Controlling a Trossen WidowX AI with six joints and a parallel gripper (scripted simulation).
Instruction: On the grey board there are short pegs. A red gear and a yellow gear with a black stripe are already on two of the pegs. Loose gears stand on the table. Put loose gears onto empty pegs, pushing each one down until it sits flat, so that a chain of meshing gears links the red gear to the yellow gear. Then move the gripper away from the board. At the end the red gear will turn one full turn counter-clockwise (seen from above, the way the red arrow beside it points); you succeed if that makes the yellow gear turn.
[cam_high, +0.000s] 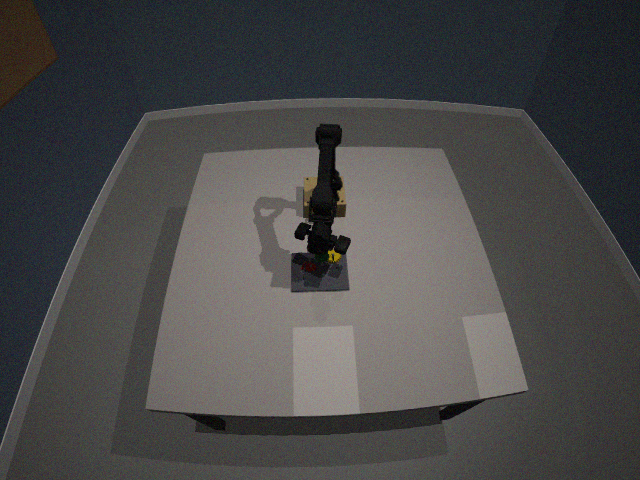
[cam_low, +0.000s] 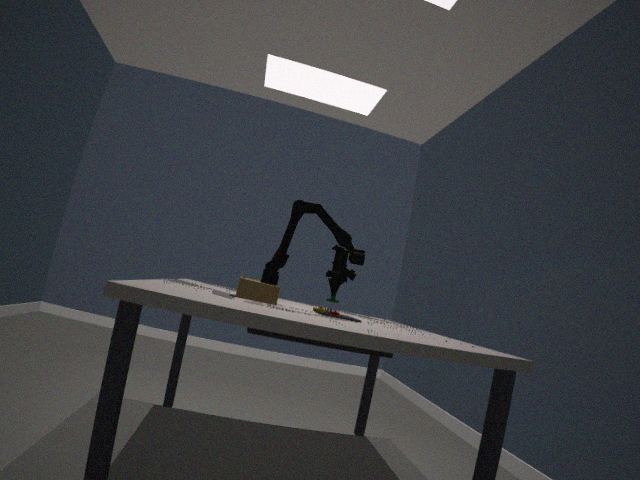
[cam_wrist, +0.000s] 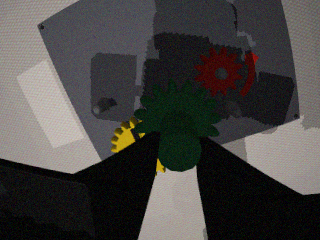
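Now: gripper tip 7 cm above the red gear and 4 cm to the left of it. Round my gripper tip: green gear 1 cm below; red arrow 8 cm below, 7 cm to the right, 1 cm behind; yellow gear 7 cm below, 5 cm to the left, 3 cm behind.
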